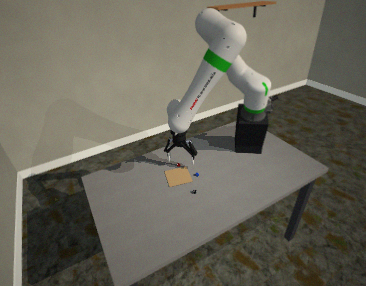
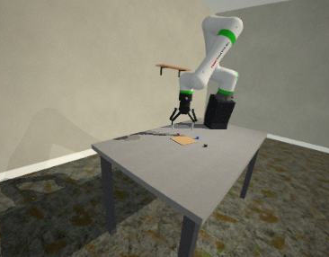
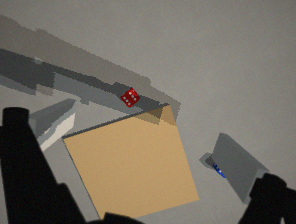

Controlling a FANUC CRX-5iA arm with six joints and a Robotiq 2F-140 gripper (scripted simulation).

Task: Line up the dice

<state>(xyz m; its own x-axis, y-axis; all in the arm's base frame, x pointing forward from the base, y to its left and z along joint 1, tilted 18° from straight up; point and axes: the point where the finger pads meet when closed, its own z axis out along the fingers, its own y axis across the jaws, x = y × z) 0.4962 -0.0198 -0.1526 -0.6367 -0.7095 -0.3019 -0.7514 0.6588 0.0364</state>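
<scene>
The blue die is 10 cm to the left of my hand, 6 cm behind it and 5 cm below it. Also, from my hand: black die (22 cm to the left, 5 cm below, 2 cm ahead); red die (5 cm below, 3 cm to the right, 1 cm ahead); tan mat (6 cm to the left, 6 cm below, 5 cm ahead).
</scene>
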